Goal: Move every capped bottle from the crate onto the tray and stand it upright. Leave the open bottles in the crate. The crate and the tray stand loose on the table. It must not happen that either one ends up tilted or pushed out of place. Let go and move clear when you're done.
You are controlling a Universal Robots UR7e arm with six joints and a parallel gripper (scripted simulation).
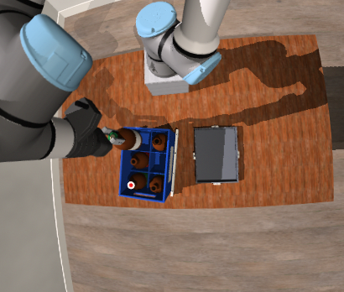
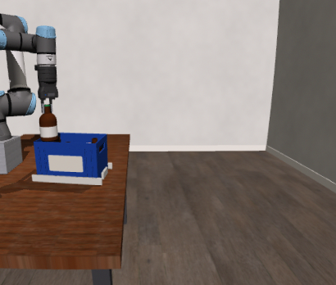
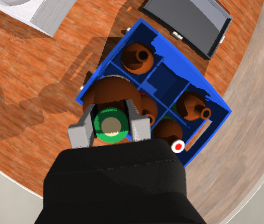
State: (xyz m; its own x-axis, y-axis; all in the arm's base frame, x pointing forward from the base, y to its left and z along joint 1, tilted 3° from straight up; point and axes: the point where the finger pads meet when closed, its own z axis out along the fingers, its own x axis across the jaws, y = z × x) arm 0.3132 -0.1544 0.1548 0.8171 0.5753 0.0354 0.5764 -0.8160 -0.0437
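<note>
Now: the green-capped bottle 60 mm below my hand. The rest, counted from my hand: brown bottle (190 mm ahead, 60 mm to the left, 220 mm below); blue crate (90 mm ahead, 30 mm to the left, 220 mm below); red-capped bottle (170 mm ahead, 30 mm to the right, 220 mm below).
</note>
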